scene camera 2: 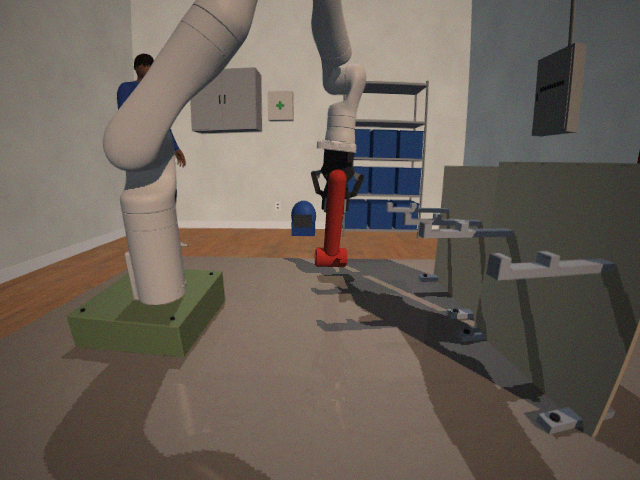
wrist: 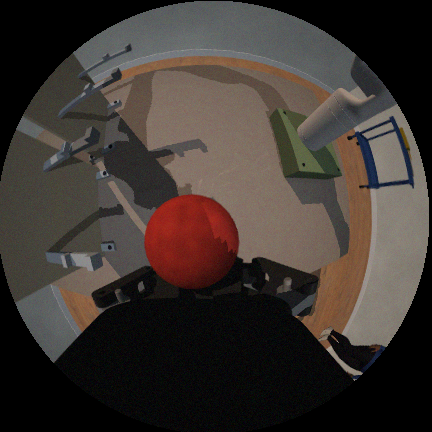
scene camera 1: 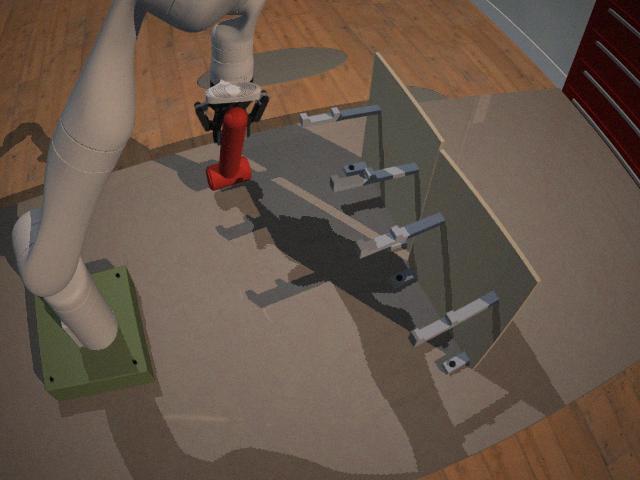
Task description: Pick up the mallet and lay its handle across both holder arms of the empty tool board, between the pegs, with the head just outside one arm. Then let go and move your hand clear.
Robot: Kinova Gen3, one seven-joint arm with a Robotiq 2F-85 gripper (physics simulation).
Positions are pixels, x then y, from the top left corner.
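Labels:
A red mallet [scene camera 1: 232,169] is carried by the gripper [scene camera 1: 231,140], clear of everything else.

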